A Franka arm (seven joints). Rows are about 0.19 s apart.
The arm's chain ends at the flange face. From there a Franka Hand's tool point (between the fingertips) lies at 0.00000 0.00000 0.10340 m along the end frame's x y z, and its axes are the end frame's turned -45 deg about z.
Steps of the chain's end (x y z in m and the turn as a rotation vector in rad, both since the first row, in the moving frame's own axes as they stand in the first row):
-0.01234 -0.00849 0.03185 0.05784 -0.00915 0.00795
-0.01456 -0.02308 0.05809 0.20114 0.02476 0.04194
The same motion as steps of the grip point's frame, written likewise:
0.00085 -0.01961 0.03167 0.04737 0.03443 0.00795
0.02269 -0.03907 0.05597 0.12472 0.15974 0.04194

